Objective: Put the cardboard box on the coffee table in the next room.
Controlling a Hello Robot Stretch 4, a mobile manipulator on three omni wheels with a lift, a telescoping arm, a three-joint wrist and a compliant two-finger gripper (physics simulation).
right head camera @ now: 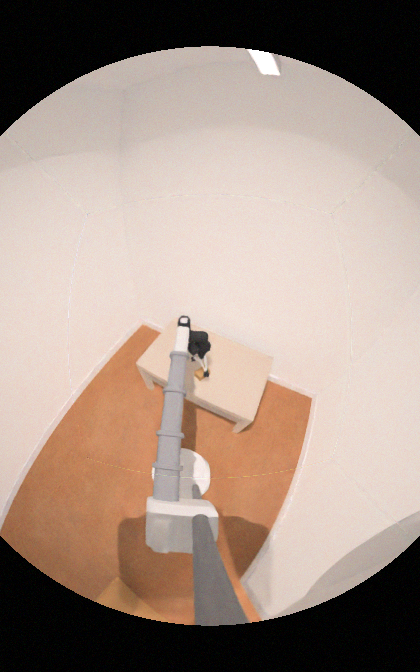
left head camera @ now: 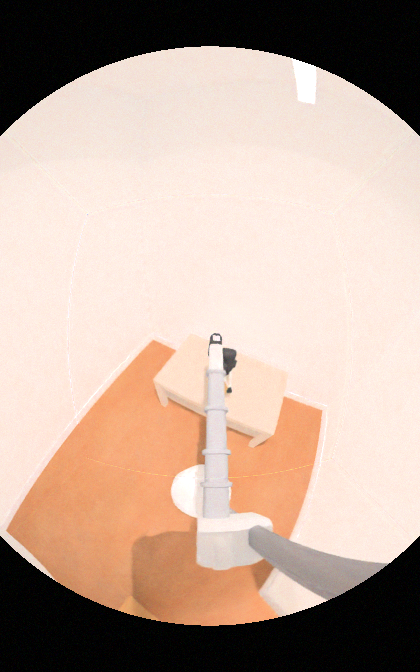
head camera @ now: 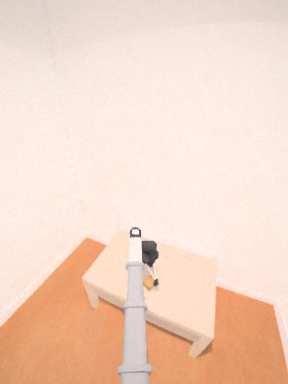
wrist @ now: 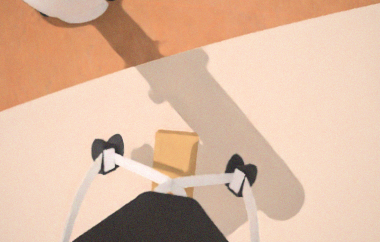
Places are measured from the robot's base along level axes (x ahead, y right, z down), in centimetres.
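Pixels of known places: gripper, fingertip midpoint: [head camera: 148,277] [wrist: 175,157].
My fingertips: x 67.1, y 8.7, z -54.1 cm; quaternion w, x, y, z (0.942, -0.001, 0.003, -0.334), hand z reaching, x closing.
Behind a point stands the place of what it marks.
The small tan cardboard box [head camera: 149,284] {x 65.9, y 9.5, z -47.3 cm} [right head camera: 199,374] [wrist: 176,152] {x 67.6, y 9.2, z -47.3 cm} rests on the pale coffee table [head camera: 192,285] {x 66.8, y 40.2, z -42.3 cm} [left head camera: 260,390] [right head camera: 240,370] [wrist: 325,100] {x 78.6, y -15.0, z -42.3 cm}. In the left head view a sliver of the box shows beside a dark fingertip. My gripper [right head camera: 199,366] [wrist: 175,157] {x 67.1, y 8.7, z -54.1 cm} is open above the box, with its dark fingertips spread to either side and apart from it. In the wrist view the white finger links and the dark gripper body hide the near end of the box. In the head view the arm partly hides the gripper.
Pale walls stand close behind the table and at both sides. Orange floor [head camera: 65,340] {x 49.1, y -52.6, z 2.6 cm} [left head camera: 100,480] [right head camera: 90,465] lies in front. A white round base [left head camera: 187,492] [right head camera: 197,470] is under the arm. A tan corner [left head camera: 135,611] [right head camera: 120,597] shows at the bottom of both side head views.
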